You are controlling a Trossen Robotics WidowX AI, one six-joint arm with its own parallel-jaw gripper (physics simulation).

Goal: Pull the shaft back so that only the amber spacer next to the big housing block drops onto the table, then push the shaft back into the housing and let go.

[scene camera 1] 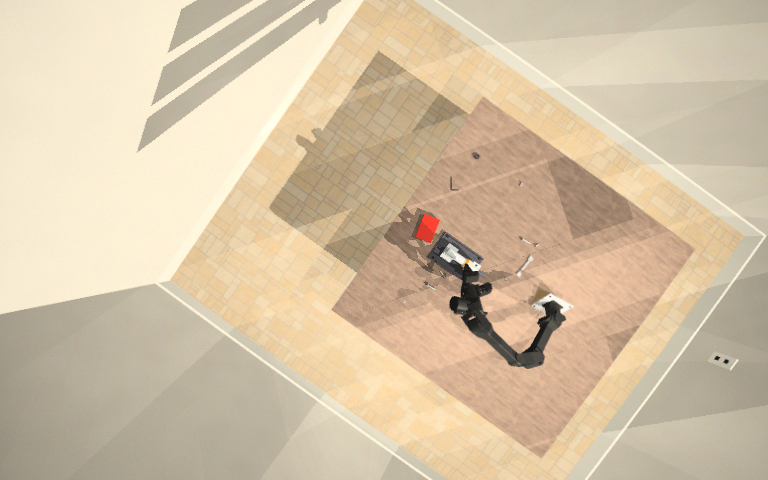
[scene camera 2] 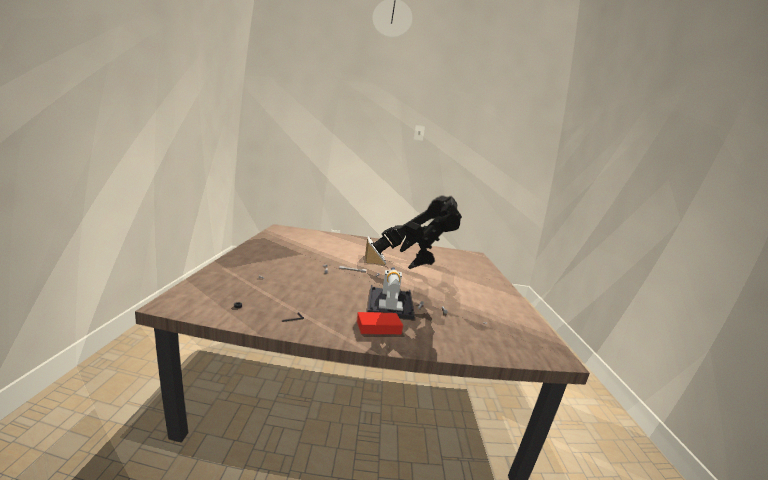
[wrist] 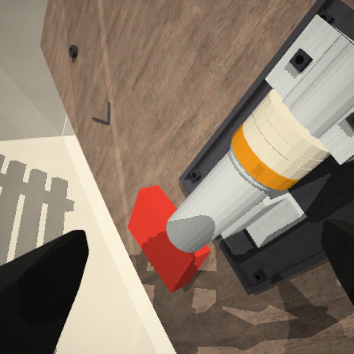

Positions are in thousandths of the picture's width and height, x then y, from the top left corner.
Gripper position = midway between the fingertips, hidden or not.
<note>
My gripper (scene camera 2: 527, 543) is open, holding nothing. Also in view: an amber spacer (wrist: 702, 451). A red block (scene camera 2: 481, 674) rests on the table. I also see a shaft fixture (scene camera 2: 507, 624).
The red block also shows in the wrist view (wrist: 417, 631). My gripper is seen too in the wrist view (wrist: 581, 668). The shaft fixture also shows in scene camera 1 (scene camera 1: 588, 530) and in the wrist view (wrist: 753, 665).
</note>
